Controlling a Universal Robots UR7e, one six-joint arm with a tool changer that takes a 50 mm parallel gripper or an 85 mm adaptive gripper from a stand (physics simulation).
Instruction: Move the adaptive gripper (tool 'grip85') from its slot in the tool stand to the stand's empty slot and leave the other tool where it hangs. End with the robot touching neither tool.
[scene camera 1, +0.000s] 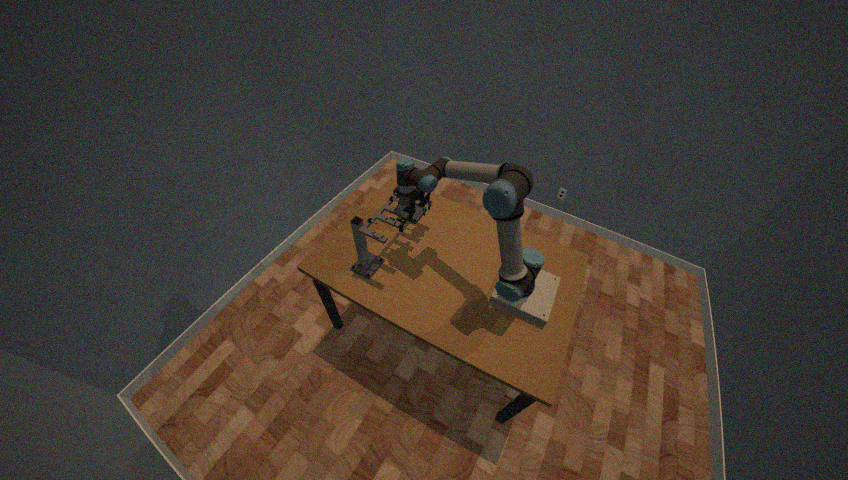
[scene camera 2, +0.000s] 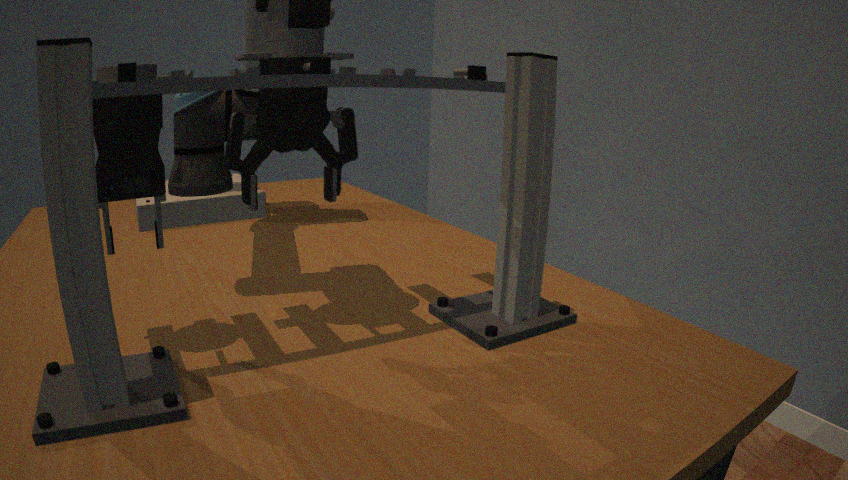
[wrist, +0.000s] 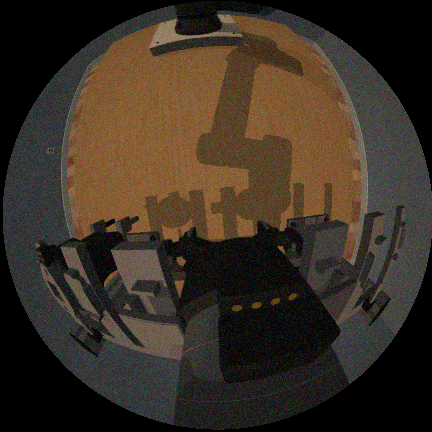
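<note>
Scene camera 2 gives me a parallel gripper (scene camera 2: 126, 129), and there's an adaptive gripper (scene camera 2: 288, 119) in it too. In the wrist view you'd get the adaptive gripper (wrist: 239, 274) again, along with the parallel gripper (wrist: 67, 291).
</note>
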